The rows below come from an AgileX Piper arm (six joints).
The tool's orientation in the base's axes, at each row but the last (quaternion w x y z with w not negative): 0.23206, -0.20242, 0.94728, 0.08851; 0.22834, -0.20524, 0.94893, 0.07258; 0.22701, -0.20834, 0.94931, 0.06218; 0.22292, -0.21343, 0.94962, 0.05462; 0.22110, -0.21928, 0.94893, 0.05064; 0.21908, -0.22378, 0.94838, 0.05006; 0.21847, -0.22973, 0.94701, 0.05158; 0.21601, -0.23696, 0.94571, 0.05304; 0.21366, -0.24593, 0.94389, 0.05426
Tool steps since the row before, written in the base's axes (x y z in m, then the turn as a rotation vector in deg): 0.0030, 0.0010, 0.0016, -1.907, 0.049, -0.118; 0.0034, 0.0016, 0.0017, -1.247, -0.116, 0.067; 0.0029, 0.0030, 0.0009, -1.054, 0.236, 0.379; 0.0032, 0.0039, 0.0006, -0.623, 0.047, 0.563; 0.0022, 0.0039, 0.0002, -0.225, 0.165, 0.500; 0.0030, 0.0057, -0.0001, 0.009, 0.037, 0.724; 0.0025, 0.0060, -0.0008, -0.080, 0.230, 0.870; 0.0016, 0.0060, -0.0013, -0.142, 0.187, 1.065; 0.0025, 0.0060, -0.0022, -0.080, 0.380, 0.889
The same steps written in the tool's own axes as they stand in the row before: -0.0035, -0.0003, 0.0001, 1.585, 0.845, -0.654; -0.0041, 0.0001, 0.0002, 1.022, 0.425, -0.589; -0.0039, 0.0015, 0.0010, 0.594, 0.669, -0.714; -0.0043, 0.0022, 0.0015, 0.235, 0.315, -0.744; -0.0034, 0.0025, 0.0014, -0.105, 0.247, -0.506; -0.0047, 0.0038, 0.0024, -0.339, 0.027, -0.640; -0.0041, 0.0042, 0.0029, -0.412, 0.239, -0.768; -0.0033, 0.0045, 0.0030, -0.429, 0.230, -0.976; -0.0037, 0.0040, 0.0042, -0.487, 0.368, -0.754
